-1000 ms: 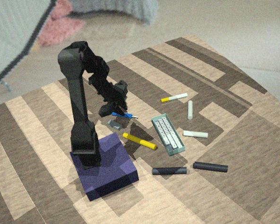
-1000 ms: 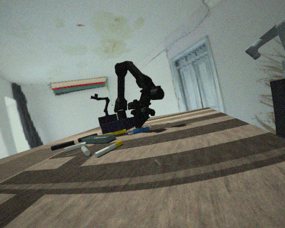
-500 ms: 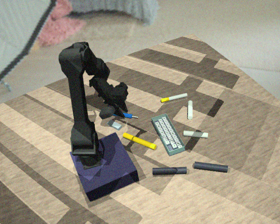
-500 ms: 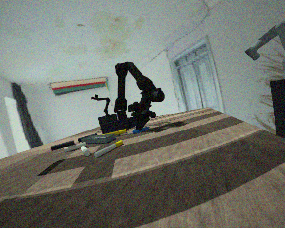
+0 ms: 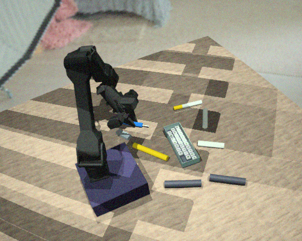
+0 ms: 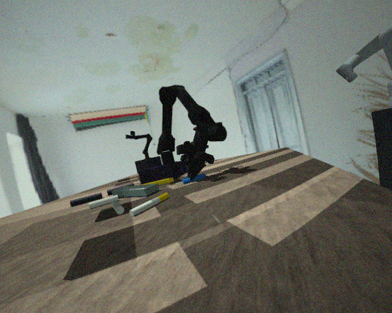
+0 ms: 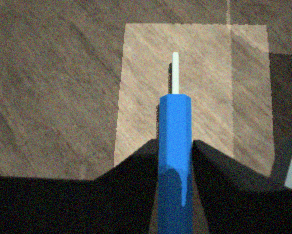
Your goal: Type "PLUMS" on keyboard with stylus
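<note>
Right now my gripper tip is 60 mm past the grey block and 40 mm to the left of it. Also, from my gripper tip: thin grey tip (40 mm ahead, 30 mm to the right); yellow marker (160 mm to the right, 20 mm ahead); blue stylus (10 mm to the right, 10 mm ahead).
</note>
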